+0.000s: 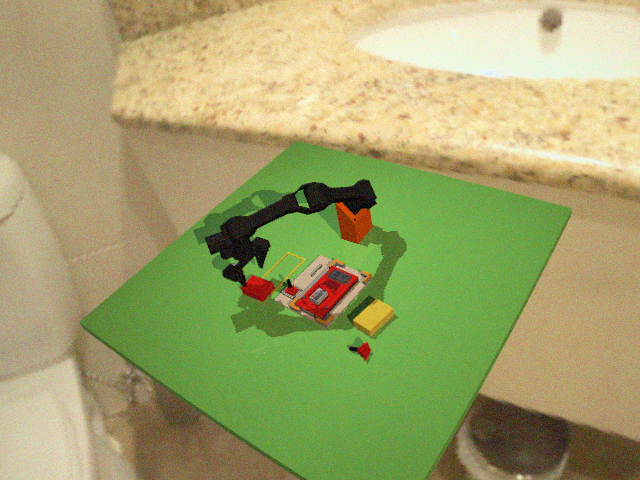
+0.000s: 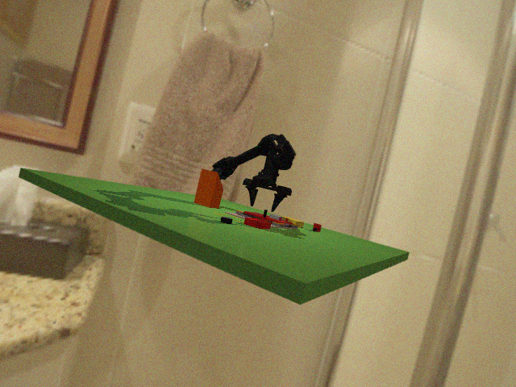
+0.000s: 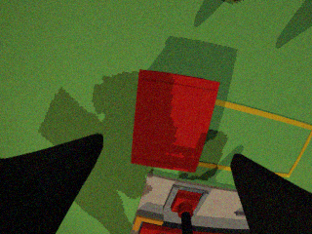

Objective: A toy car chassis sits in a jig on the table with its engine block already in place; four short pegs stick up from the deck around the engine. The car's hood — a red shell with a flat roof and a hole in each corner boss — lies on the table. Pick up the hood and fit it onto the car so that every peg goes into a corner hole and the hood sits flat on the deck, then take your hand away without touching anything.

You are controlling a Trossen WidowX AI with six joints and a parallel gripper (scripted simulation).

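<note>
My gripper tip is now 5 cm above the red hood. From my gripper tip the other things lie so: black wheel 15 cm to the right, 6 cm below, 4 cm behind; yellow block 42 cm to the left, 6 cm behind, 5 cm below; jig 22 cm to the left, 10 cm behind, 6 cm below.
</note>
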